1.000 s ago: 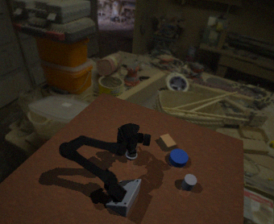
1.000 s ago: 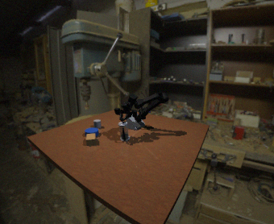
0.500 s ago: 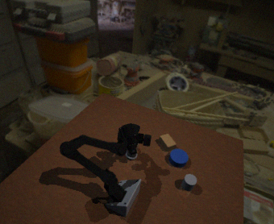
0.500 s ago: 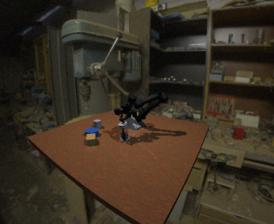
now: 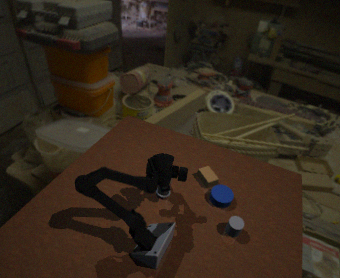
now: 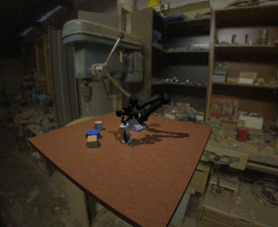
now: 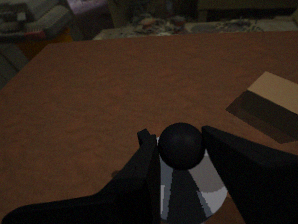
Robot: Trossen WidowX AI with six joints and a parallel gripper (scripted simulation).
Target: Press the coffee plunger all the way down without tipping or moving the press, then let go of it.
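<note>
Now: gripper tip 1 cm past the coffee press, 1 cm to the right of it and 9 cm above it. From my gripper tip the other things lie so: blue disc (7 cm ahead, 29 cm to the right, 15 cm below).
</note>
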